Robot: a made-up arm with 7 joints. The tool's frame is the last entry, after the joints. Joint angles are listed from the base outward. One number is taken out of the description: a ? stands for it. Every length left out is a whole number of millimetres.
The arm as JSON. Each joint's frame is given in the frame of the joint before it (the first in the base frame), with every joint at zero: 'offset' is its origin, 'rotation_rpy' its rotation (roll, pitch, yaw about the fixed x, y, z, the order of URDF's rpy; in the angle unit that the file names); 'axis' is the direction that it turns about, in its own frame. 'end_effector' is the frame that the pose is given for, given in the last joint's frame.
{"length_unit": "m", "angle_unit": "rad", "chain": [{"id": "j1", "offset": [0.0, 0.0, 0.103], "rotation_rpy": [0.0, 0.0, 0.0], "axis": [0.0, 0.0, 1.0]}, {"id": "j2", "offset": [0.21, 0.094, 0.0], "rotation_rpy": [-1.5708, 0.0, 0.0], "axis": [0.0, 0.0, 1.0]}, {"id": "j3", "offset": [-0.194, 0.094, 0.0], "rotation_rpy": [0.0, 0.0, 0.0], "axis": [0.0, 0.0, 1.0]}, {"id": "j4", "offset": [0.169, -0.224, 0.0], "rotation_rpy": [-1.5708, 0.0, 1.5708], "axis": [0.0, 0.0, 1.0]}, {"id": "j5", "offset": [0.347, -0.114, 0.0], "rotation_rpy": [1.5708, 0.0, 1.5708], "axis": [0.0, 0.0, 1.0]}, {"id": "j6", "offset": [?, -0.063, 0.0], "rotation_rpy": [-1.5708, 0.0, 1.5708], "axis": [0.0, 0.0, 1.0]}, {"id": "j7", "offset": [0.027, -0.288, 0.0], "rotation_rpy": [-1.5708, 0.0, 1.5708], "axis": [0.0, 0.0, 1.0]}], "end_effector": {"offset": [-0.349, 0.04, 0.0], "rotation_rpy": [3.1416, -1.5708, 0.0]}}
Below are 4 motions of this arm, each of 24 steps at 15 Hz.
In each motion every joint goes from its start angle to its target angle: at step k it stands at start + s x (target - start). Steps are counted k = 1, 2, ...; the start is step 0. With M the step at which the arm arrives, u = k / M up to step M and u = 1 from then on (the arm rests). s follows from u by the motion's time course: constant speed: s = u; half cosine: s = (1 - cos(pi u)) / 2; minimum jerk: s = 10 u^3 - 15 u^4 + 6 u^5.
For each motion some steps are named. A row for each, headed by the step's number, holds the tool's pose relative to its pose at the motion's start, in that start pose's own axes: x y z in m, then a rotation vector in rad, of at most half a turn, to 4 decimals.
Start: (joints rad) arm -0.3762 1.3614 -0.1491 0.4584 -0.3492 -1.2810 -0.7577
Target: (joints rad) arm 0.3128 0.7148 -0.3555 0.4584 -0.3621 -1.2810 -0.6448
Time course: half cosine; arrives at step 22
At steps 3, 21, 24:
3: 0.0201 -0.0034 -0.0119 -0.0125 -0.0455 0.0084
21: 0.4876 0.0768 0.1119 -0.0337 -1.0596 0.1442
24: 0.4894 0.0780 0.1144 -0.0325 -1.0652 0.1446

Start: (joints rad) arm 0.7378 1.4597 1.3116 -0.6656 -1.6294 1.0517 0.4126
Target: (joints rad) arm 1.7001 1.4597 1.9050 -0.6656 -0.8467 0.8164 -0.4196
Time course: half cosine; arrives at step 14
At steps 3, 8, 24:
3: 0.0319 0.0269 0.0047 0.0795 -0.0312 -0.1073
8: 0.2026 0.0160 0.1066 0.4117 -0.1397 -0.6944
24: 0.2633 -0.1437 0.2038 0.6738 -0.1323 -1.1932

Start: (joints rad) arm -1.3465 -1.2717 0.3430 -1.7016 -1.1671 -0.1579 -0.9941
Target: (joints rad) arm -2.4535 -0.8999 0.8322 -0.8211 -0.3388 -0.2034 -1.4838
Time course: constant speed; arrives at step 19
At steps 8, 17, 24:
8: -0.4561 -0.6615 -0.1259 -0.9647 0.7104 0.0693
17: -0.6438 -1.1413 0.4255 -2.0805 1.4404 -0.0790
24: -0.6405 -1.1550 0.5693 -2.3051 1.6109 -0.1608

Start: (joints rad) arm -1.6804 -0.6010 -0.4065 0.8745 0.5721 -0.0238 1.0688
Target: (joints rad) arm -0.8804 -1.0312 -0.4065 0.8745 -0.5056 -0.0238 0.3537
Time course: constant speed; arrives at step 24
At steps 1, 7, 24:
1: -0.0185 0.0240 -0.0127 0.0084 0.0329 0.0261
7: -0.1197 0.1650 -0.0618 0.0550 0.1918 0.2175
24: -0.2594 0.5291 -0.0389 0.1593 0.1981 0.9164

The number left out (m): -0.194
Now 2 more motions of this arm.
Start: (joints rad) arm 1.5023 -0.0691 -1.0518 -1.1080 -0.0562 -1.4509 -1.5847
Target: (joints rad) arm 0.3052 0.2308 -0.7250 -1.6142 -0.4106 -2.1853 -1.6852
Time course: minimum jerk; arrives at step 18
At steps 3, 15, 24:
3: 0.0042 0.0108 -0.0163 -0.0214 -0.0182 -0.0323
15: 0.4314 0.1218 -0.3695 -0.3126 -0.5556 -1.2544
24: 0.4558 0.1164 -0.3734 -0.3058 -0.5789 -1.3129

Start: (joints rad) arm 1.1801 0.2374 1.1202 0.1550 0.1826 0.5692 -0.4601
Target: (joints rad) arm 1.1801 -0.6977 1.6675 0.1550 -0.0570 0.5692 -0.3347
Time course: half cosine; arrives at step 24
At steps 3, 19, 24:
3: 0.0145 -0.0011 0.0071 0.0033 -0.0160 0.0001
19: 0.2792 -0.0786 0.2295 0.0472 -0.3734 0.0012
24: 0.3009 -0.0938 0.2616 0.0486 -0.4156 0.0011

